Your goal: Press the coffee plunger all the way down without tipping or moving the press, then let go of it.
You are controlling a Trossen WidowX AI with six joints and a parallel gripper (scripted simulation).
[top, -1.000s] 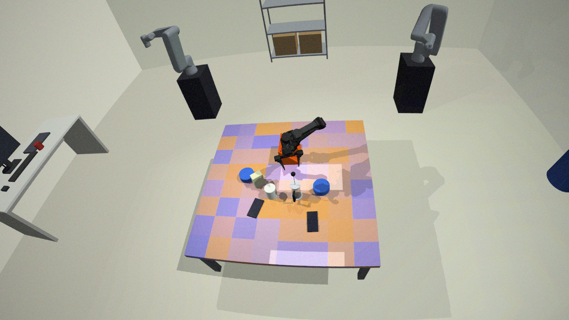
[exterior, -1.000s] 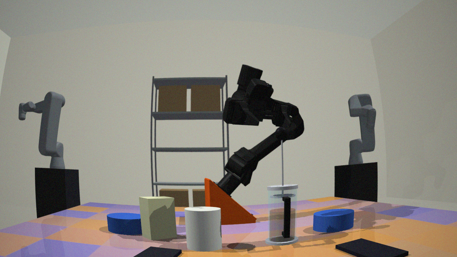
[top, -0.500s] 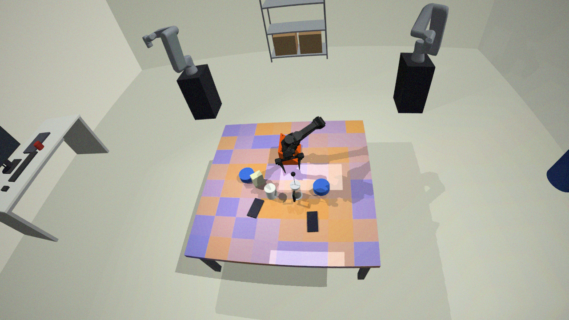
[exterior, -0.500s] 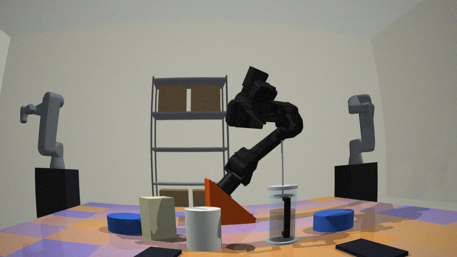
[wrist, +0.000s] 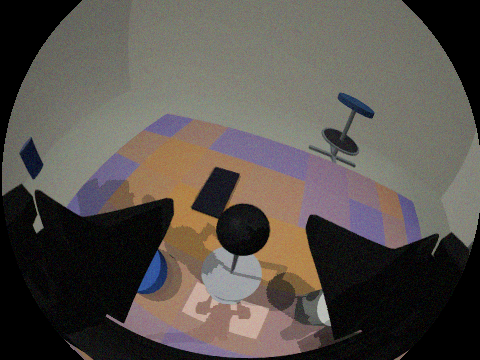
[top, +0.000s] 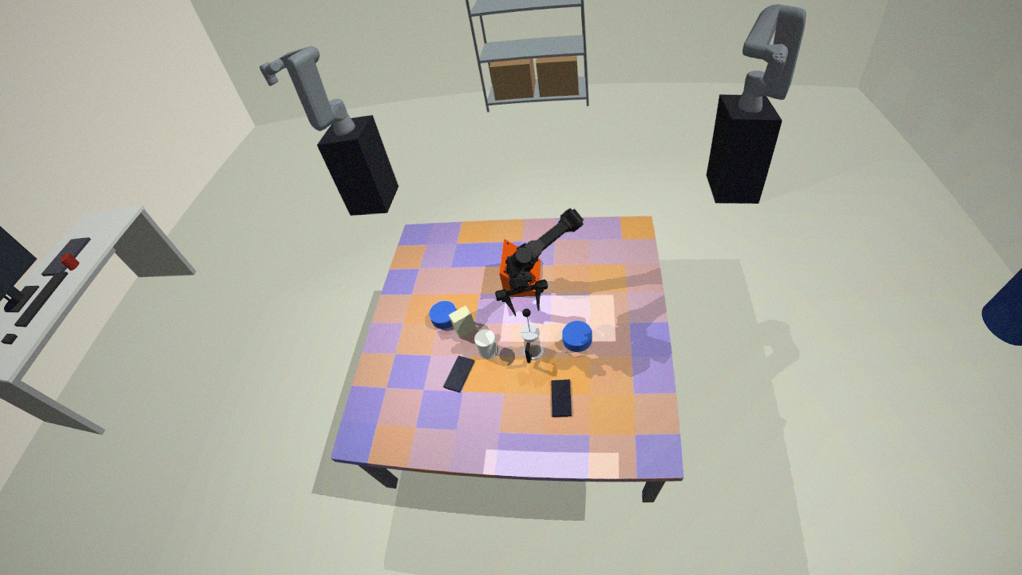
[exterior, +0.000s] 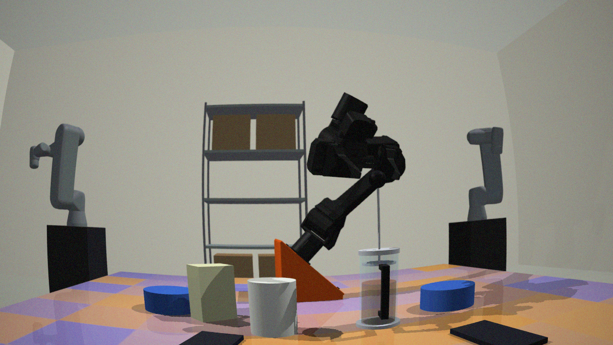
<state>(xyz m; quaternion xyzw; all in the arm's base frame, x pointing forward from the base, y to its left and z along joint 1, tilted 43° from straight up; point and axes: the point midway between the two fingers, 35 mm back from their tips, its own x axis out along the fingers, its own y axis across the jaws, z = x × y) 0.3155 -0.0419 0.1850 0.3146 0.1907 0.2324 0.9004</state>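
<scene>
Right now the coffee press is 10 mm ahead of my gripper tip, 10 mm to the right of it and 130 mm below it.
</scene>
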